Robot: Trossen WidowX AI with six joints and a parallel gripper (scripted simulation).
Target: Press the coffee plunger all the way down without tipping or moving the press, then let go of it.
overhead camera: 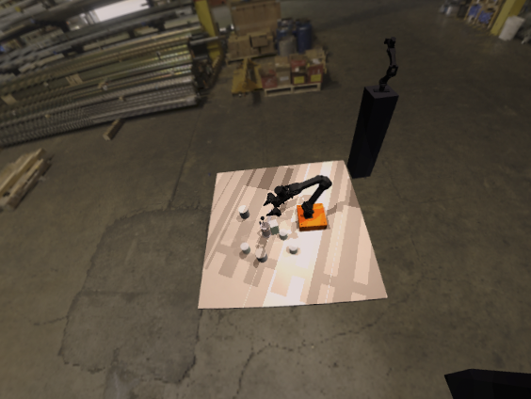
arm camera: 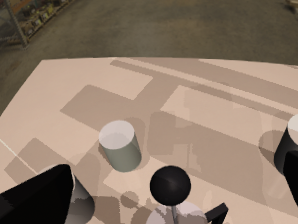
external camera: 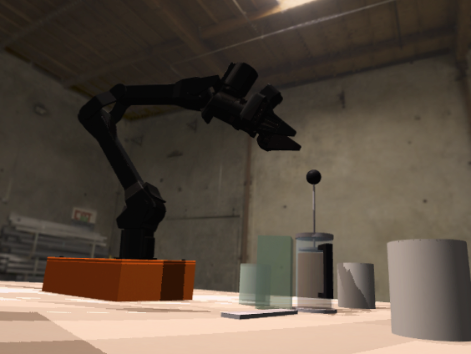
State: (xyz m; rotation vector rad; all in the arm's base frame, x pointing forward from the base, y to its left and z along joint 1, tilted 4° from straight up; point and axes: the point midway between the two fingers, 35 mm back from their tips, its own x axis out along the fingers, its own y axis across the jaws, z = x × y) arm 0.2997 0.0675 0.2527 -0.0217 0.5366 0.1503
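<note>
Now: gripper tip 20 cm above the coffee press and 4 cm short of it.
</note>
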